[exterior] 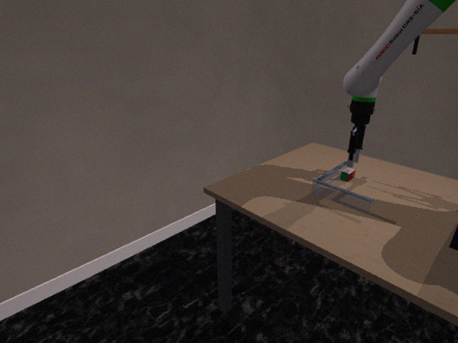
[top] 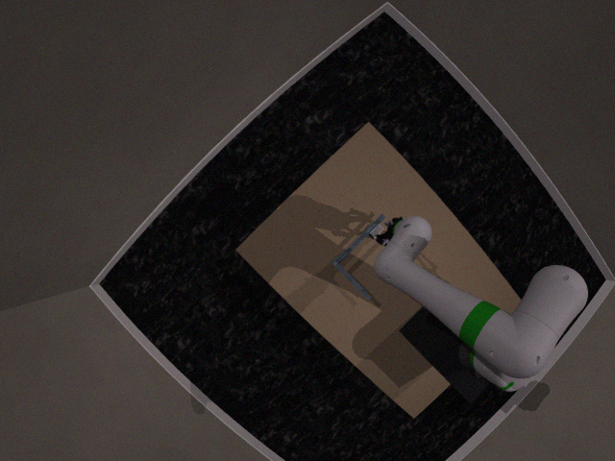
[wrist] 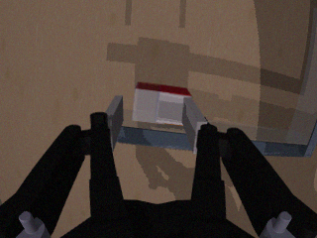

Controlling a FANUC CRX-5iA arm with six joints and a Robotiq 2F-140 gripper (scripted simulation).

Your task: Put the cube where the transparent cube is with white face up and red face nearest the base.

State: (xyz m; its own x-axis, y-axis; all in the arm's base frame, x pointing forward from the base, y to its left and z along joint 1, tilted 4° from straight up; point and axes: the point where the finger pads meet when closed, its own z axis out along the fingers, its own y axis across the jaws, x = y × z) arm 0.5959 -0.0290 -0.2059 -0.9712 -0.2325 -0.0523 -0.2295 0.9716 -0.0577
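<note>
My hand is 80 mm above the cube and 30 mm to the right of it. From my hand the other things lie so: bar: 110 mm to the left, 50 mm below, 20 mm ahead.
</note>
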